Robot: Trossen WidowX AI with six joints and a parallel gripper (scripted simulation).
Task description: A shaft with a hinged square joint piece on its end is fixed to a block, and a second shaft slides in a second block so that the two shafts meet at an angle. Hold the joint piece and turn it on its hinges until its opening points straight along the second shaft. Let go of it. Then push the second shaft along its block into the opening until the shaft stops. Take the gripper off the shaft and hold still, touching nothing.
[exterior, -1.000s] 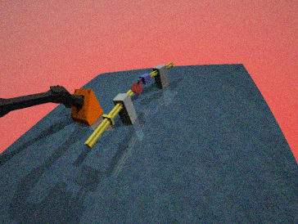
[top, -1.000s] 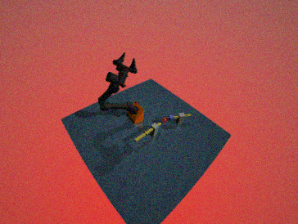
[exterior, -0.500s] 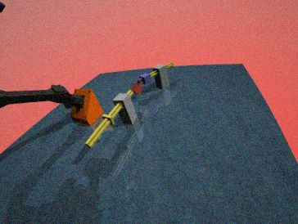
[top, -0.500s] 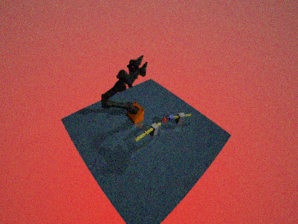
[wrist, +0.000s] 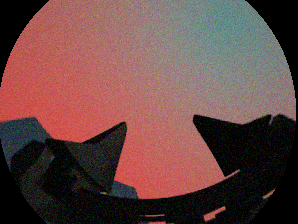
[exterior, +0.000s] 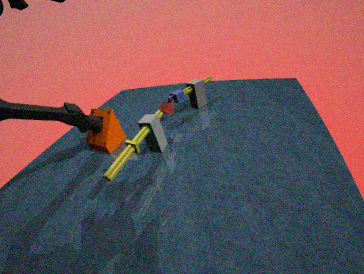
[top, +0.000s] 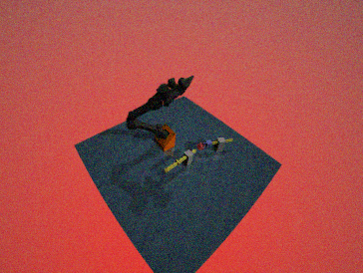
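My gripper tip is 560 mm above the red square joint piece, 110 mm short of it and 100 mm to the right of it.
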